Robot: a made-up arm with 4 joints. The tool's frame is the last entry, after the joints.
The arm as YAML. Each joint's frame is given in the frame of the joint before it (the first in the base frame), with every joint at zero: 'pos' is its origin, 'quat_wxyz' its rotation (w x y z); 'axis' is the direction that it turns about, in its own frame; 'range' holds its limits. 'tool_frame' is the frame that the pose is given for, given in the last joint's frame.
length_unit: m
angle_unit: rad
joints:
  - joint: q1
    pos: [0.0, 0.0, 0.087]
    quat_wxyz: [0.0, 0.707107, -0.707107, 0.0]
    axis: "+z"
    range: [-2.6, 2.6]
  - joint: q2
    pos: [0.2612, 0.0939, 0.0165]
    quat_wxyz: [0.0, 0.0, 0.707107, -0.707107]
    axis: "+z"
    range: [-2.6, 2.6]
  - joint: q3
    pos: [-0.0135, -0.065, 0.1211]
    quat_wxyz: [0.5, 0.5, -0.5, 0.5]
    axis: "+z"
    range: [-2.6, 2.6]
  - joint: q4
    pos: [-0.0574, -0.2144, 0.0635]
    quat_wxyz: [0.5, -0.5, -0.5, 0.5]
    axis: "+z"
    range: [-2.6, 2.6]
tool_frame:
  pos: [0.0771, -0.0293, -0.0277]
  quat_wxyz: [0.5, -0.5, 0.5, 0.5]
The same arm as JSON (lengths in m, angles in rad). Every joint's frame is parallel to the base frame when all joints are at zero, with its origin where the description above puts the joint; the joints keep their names.
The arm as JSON. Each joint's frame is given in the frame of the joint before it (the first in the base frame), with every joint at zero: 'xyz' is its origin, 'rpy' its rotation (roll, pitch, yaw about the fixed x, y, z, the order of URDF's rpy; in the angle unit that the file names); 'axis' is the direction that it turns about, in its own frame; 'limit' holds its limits. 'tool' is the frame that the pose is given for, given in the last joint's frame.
{
  "units": {
    "length": "m",
    "angle": "rad"
  },
  "joints": [
    {
      "name": "q1",
      "type": "revolute",
      "origin": {
        "xyz": [
          0.0,
          0.0,
          0.087
        ],
        "rpy": [
          0.0,
          0.0,
          0.0
        ]
      },
      "axis": [
        0.0,
        0.0,
        -1.0
      ],
      "limit": {
        "lower": -2.6,
        "upper": 2.6
      }
    },
    {
      "name": "q2",
      "type": "revolute",
      "origin": {
        "xyz": [
          -0.0939,
          -0.2612,
          -0.0165
        ],
        "rpy": [
          0.0,
          0.0,
          0.0
        ]
      },
      "axis": [
        1.0,
        0.0,
        0.0
      ],
      "limit": {
        "lower": -2.6,
        "upper": 2.6
      }
    },
    {
      "name": "q3",
      "type": "revolute",
      "origin": {
        "xyz": [
          0.1211,
          -0.0135,
          -0.065
        ],
        "rpy": [
          0.0,
          0.0,
          0.0
        ]
      },
      "axis": [
        0.0,
        0.0,
        -1.0
      ],
      "limit": {
        "lower": -2.6,
        "upper": 2.6
      }
    },
    {
      "name": "q4",
      "type": "revolute",
      "origin": {
        "xyz": [
          -0.0574,
          0.2144,
          -0.0635
        ],
        "rpy": [
          0.0,
          0.0,
          0.0
        ]
      },
      "axis": [
        -1.0,
        0.0,
        0.0
      ],
      "limit": {
        "lower": -2.6,
        "upper": 2.6
      }
    }
  ],
  "tool": {
    "origin": {
      "xyz": [
        0.0277,
        -0.0771,
        -0.0293
      ],
      "rpy": [
        0.0,
        0.0,
        0.0
      ]
    }
  }
}

